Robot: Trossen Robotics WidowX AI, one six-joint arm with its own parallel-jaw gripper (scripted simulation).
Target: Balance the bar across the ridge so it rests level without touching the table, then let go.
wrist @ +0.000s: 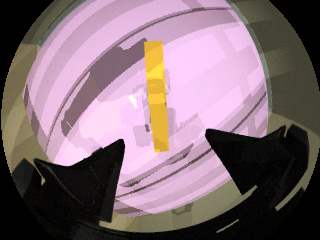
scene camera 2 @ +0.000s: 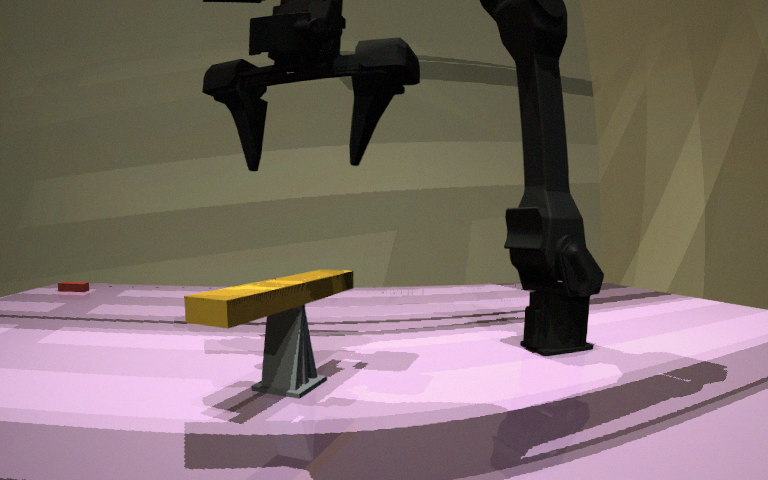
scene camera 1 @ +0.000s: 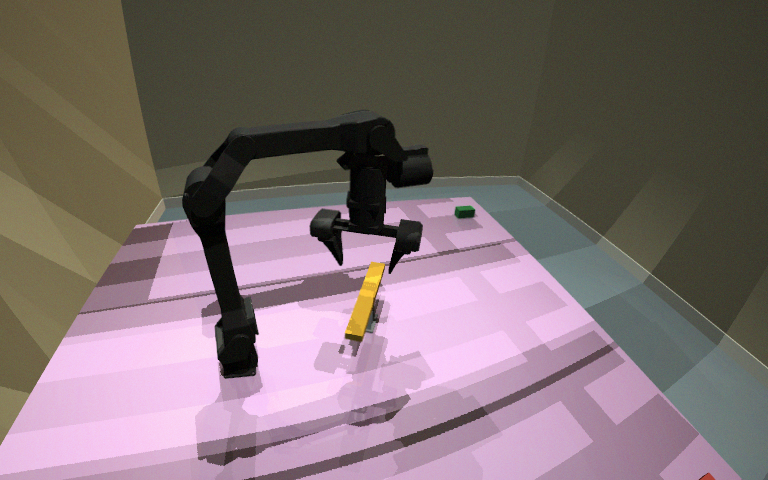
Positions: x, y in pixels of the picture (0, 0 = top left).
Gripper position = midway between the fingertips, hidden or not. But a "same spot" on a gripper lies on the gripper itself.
My gripper shows in the wrist view, in scene camera 2 and in scene camera 1 (365, 268). A yellow bar shows in the wrist view, in scene camera 2 (229, 307) and in scene camera 1. The same spot on my gripper: (scene camera 2: 374, 88) is (wrist: 61, 165). One and the same spot on the yellow bar: (wrist: 157, 101) is (scene camera 1: 366, 294).
